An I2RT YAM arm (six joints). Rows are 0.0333 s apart.
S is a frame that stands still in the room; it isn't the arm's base.
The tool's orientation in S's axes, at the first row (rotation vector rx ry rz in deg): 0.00, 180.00, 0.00
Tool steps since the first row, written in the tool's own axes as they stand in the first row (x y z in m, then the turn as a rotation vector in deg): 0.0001, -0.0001, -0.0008, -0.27, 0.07, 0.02; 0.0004, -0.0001, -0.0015, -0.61, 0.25, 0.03; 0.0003, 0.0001, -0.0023, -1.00, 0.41, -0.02; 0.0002, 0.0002, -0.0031, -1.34, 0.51, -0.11; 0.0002, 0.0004, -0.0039, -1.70, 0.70, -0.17; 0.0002, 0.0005, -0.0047, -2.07, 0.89, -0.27; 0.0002, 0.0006, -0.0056, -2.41, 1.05, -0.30; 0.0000, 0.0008, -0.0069, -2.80, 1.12, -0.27; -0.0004, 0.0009, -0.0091, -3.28, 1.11, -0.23
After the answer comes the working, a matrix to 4 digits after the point.
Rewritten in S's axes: -0.0001, -0.0001, 0.0008, 0.27, 0.07, -0.02; -0.0004, -0.0001, 0.0015, 0.61, 0.25, -0.03; -0.0003, 0.0001, 0.0023, 1.00, 0.41, 0.02; -0.0002, 0.0002, 0.0031, 1.34, 0.51, 0.11; -0.0002, 0.0004, 0.0039, 1.70, 0.70, 0.17; -0.0002, 0.0005, 0.0047, 2.07, 0.89, 0.27; -0.0002, 0.0006, 0.0056, 2.41, 1.05, 0.30; 0.0000, 0.0008, 0.0069, 2.80, 1.12, 0.27; 0.0004, 0.0009, 0.0091, 3.28, 1.11, 0.23
The tool's axes in the first row as the columns of a matrix, in S's axes (rounded; the answer above uses it unrounded):
-1.0000, 0.0000, 0.0000
0.0000, 1.0000, 0.0000
0.0000, 0.0000, -1.0000

